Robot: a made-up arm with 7 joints.
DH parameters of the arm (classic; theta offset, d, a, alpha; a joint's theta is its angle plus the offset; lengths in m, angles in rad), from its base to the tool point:
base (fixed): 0 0.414 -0.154 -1.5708
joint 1: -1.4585 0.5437 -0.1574 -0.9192
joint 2: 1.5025 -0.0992 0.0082 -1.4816
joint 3: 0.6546 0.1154 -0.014 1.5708
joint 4: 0 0.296 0.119 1.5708
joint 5: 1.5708 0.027 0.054 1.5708
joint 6: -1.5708 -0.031 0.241 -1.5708
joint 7: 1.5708 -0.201 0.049 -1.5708
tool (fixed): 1.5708 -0.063 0 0
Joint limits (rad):
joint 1: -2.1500..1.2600
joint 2: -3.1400..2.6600
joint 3: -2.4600..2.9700
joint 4: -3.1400..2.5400
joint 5: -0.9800..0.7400
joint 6: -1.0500..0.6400
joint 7: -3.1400..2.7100
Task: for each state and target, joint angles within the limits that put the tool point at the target. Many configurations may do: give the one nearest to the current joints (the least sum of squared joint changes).
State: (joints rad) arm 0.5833 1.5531 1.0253 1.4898 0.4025 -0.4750 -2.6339
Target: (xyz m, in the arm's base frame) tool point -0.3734 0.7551 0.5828
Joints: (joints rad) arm 0.8978 2.0740 1.0457 1.4199 0.1891 -0.6546 -2.6010
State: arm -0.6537 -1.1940 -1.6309 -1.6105 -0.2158 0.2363 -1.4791
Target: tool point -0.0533 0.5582 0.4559
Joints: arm -0.7392 -1.1497 -1.1979 -1.5437 -0.2206 -0.1954 -1.4583
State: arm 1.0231 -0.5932 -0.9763 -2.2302 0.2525 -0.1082 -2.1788
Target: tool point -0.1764 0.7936 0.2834
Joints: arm 1.1737 -0.7759 -1.3267 -1.8567 0.3228 0.4454 -2.1518
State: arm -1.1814 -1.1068 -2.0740 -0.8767 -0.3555 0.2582 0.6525
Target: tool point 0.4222 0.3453 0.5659
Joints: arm -1.4934 -1.4007 -2.2571 -0.5287 -0.4002 0.5199 0.5602
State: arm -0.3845 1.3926 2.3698 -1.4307 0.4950 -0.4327 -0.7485
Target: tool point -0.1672 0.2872 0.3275
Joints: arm -0.4399 1.5221 2.3445 -1.6391 0.7306 -0.6364 -0.8062
